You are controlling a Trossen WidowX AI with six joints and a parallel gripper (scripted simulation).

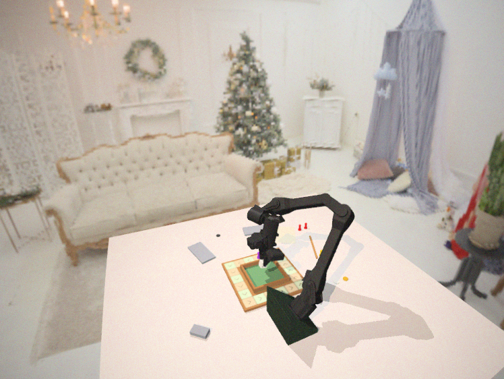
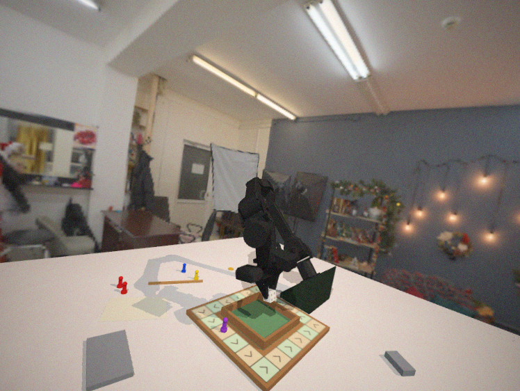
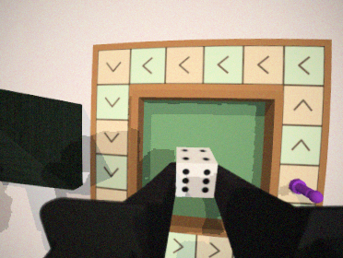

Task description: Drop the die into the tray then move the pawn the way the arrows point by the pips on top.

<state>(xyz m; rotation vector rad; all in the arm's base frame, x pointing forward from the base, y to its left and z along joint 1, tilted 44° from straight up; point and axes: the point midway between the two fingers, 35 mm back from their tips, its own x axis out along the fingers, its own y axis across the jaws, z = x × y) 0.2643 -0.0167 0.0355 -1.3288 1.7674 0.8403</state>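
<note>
Now: gripper tip 11 cm short of the purple pawn, 5 cm to the left of it and 5 cm above it. Round my gripper tip: green dice tray (1 cm ahead, 1 cm to the right, 7 cm below); then white die (right at my gripper tip); then yellow pawn (2 cm behind, 31 cm to the right, 7 cm below).
</note>
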